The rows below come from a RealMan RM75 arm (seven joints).
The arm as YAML. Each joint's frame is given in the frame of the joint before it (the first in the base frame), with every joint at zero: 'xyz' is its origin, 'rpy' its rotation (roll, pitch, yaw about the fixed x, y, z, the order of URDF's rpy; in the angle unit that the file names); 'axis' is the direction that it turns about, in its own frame. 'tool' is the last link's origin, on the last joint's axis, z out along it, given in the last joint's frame.
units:
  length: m
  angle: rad
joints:
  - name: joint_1
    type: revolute
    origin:
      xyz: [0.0, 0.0, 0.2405]
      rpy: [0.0, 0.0, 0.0]
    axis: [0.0, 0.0, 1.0]
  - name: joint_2
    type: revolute
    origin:
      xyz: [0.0, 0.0, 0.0]
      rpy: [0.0, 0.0, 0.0]
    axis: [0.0, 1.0, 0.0]
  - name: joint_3
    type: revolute
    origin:
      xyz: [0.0, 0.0, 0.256]
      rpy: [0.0, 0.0, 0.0]
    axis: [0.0, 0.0, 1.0]
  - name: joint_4
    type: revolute
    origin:
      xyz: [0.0, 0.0, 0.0]
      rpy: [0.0, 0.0, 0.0]
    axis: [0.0, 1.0, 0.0]
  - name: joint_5
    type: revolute
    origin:
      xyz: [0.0, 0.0, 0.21]
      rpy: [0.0, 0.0, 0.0]
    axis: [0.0, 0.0, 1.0]
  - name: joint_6
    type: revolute
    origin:
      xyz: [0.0, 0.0, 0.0]
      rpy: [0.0, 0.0, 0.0]
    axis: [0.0, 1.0, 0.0]
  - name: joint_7
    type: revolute
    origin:
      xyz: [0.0, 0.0, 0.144]
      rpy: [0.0, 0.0, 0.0]
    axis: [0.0, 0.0, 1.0]
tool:
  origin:
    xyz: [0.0, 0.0, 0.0]
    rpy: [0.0, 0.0, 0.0]
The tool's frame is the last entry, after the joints.
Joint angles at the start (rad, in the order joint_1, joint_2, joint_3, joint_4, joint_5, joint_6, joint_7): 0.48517 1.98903 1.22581 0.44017 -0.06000 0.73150 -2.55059
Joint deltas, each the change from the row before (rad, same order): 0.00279 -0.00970 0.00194 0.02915 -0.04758 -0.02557 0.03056; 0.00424 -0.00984 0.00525 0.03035 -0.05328 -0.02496 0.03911; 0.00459 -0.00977 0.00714 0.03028 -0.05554 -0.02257 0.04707; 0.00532 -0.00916 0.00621 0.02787 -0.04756 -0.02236 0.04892; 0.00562 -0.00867 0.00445 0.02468 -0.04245 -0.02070 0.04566; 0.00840 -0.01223 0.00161 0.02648 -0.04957 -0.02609 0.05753; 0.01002 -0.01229 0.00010 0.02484 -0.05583 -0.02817 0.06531; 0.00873 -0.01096 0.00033 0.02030 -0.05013 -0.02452 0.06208; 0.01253 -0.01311 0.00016 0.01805 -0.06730 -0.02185 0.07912; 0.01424 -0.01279 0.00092 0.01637 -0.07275 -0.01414 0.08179; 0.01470 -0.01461 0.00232 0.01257 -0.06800 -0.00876 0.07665
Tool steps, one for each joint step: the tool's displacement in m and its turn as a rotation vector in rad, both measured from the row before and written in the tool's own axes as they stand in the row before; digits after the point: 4 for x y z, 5 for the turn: -0.0043 0.0014 0.0035 -0.02155 0.01270 -0.01568; -0.0055 0.0011 0.0038 -0.02133 0.01088 -0.01283; -0.0061 0.0007 0.0036 -0.01996 0.00888 -0.00777; -0.0061 0.0000 0.0034 -0.01412 0.00761 -0.00104; -0.0057 -0.0002 0.0030 -0.01108 0.00756 -0.00127; -0.0064 -0.0011 0.0032 -0.01038 0.01309 -0.00214; -0.0060 -0.0011 0.0032 -0.00893 0.01765 -0.00207; -0.0050 -0.0016 0.0024 -0.00417 0.01610 0.00127; -0.0054 -0.0018 0.0025 -0.00750 0.02123 -0.00093; -0.0061 -0.0011 0.0025 -0.01126 0.01908 -0.00407; -0.0064 -0.0026 0.0016 -0.00778 0.01684 -0.00572
